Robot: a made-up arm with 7 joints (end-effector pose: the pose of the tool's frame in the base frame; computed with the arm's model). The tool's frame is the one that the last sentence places. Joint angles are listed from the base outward.
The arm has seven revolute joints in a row. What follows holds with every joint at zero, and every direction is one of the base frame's.
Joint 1 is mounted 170.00 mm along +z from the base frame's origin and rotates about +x.
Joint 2 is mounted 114.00 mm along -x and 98.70 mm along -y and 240.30 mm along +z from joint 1 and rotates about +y.
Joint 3 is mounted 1.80 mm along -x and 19.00 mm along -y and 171.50 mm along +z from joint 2 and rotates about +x.
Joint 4 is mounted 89.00 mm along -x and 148.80 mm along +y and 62.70 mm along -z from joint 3 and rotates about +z.
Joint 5 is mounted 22.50 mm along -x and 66.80 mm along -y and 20.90 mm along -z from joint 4 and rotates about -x.
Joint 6 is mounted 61.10 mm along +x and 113.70 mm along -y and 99.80 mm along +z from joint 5 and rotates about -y.
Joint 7 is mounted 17.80 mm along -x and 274.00 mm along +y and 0.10 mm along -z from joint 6 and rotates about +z.
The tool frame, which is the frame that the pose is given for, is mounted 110.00 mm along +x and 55.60 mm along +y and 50.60 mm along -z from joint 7; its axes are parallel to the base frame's.
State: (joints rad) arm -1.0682 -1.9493 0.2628 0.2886 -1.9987 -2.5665 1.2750
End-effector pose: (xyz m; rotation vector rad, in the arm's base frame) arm -0.3463 0.0296 0.5252 0.7640 -2.3264 -0.9142
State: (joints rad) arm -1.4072 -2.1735 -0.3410 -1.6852 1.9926 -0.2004 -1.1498
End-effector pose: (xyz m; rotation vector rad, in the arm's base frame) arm -0.0092 0.0824 0.3114 0.1648 -1.3317 -2.4528
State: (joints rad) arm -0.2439 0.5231 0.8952 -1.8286 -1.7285 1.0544 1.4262
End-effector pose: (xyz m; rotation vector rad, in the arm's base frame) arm -0.1233 -0.0080 0.8888 -0.8779 -0.6436 -1.4502
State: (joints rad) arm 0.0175 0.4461 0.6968 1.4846 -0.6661 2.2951 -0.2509
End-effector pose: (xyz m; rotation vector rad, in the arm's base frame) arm 0.0311 -0.1379 0.8052 2.1627 -0.9672 -0.9708
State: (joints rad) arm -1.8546 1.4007 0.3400 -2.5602 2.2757 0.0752 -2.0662
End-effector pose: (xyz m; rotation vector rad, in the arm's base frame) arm -0.0410 0.3491 -0.0382 0.7020 -0.7794 -0.2412
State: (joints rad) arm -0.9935 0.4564 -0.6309 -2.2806 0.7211 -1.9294 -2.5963
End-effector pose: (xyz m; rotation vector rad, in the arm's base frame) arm -0.0687 0.2997 0.4238 -0.4482 -0.6053 1.0805
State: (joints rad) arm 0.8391 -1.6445 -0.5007 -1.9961 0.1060 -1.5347 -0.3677
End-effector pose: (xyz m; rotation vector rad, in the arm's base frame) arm -0.1363 -0.2302 0.2821 2.8830 0.1826 -0.6910
